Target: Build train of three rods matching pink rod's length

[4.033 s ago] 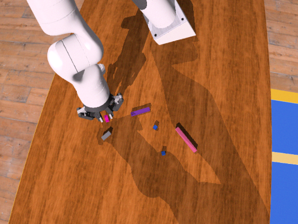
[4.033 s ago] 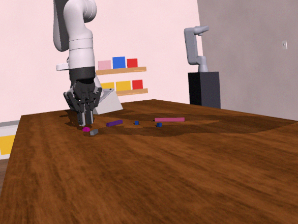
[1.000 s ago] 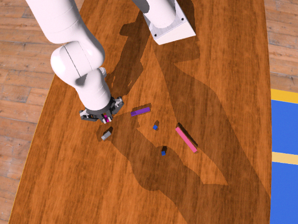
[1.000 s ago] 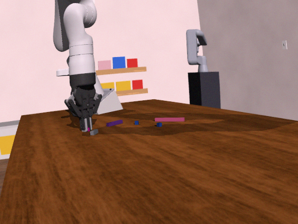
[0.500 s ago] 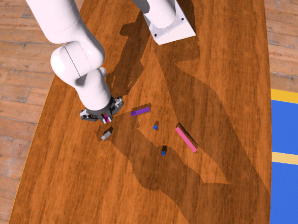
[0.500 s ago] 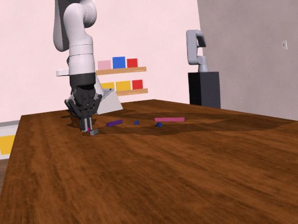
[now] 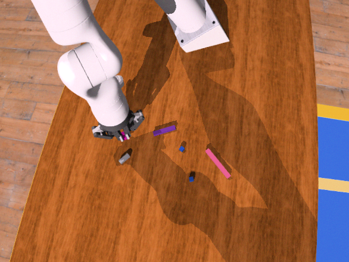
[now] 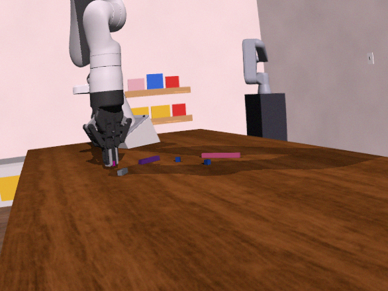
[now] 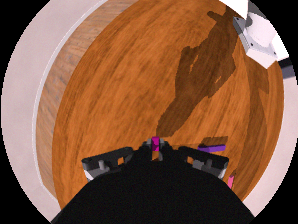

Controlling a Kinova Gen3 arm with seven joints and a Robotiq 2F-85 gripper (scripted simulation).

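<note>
Right now my hand is 6 cm short of the grey rod, 1 cm to the right of it and 2 cm above it. Round my hand: small blue rod (7 cm ahead, 19 cm to the left, 2 cm below); then magenta rod (1 cm below); then purple rod (4 cm behind, 10 cm to the left, 2 cm below).
</note>
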